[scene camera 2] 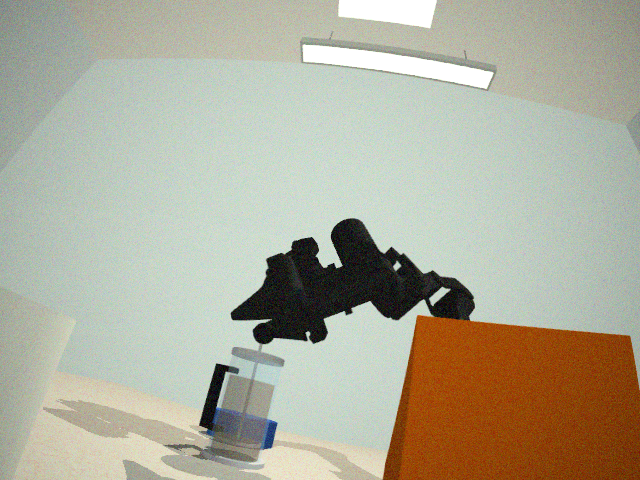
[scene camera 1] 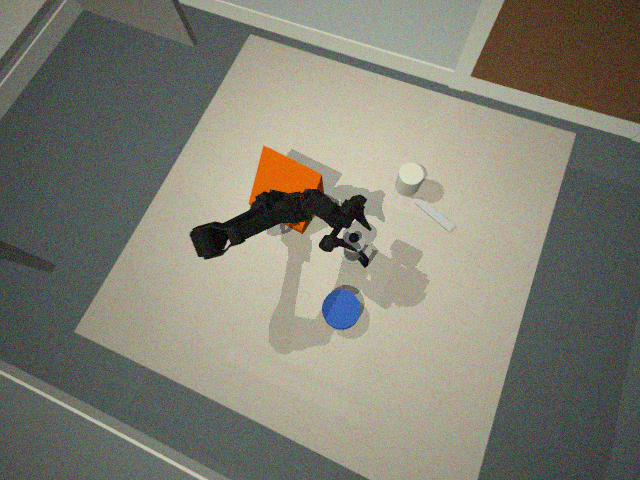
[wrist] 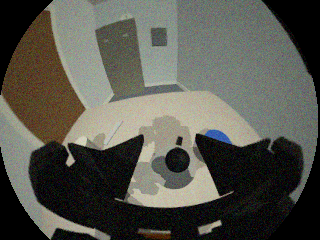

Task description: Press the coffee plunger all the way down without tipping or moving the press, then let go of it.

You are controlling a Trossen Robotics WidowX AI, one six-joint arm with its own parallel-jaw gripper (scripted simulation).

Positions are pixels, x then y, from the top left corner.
Labels:
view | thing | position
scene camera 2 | my gripper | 243,325
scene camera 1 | my gripper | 363,240
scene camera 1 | blue round object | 341,309
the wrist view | my gripper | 170,137
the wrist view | glass coffee press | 173,166

